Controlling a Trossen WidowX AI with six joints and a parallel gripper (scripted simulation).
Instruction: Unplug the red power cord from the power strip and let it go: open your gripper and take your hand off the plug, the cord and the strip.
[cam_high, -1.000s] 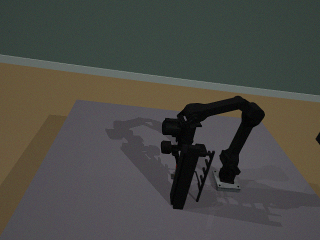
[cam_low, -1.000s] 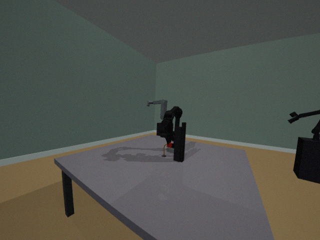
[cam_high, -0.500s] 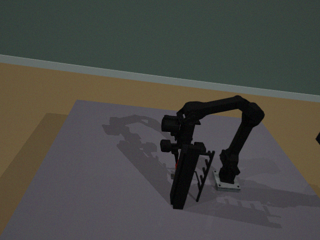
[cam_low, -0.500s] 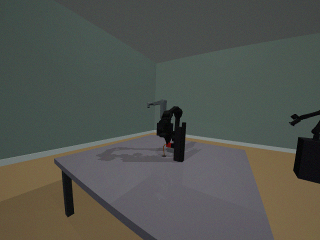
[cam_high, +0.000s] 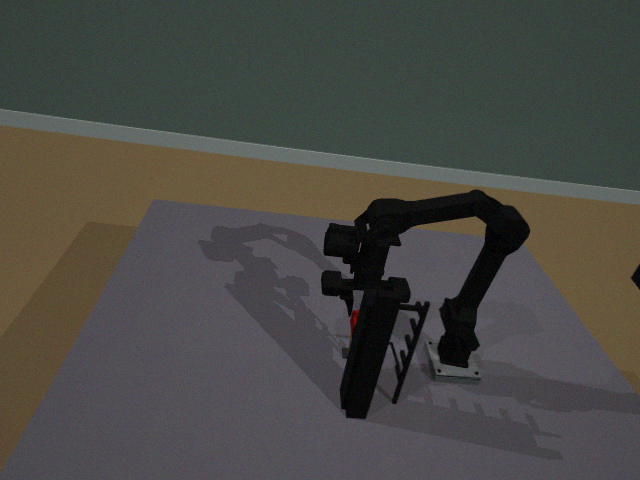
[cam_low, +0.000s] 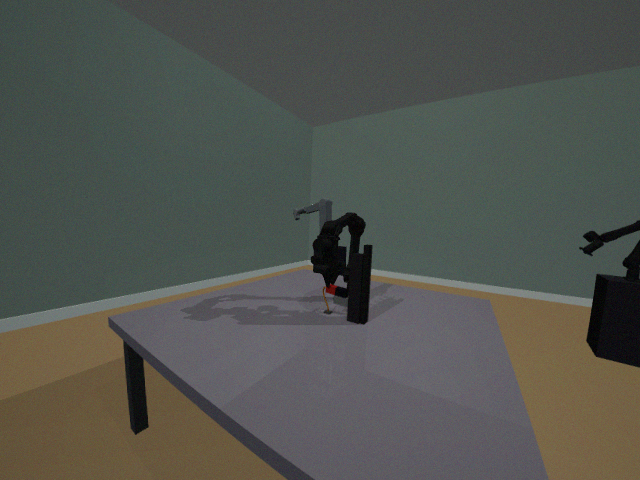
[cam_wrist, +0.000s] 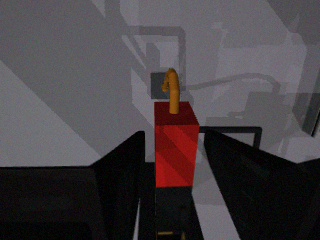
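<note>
My gripper tip is 10 mm past the red plug and 30 mm to the right of it. Also, from my gripper tip: grey block (120 mm below).
</note>
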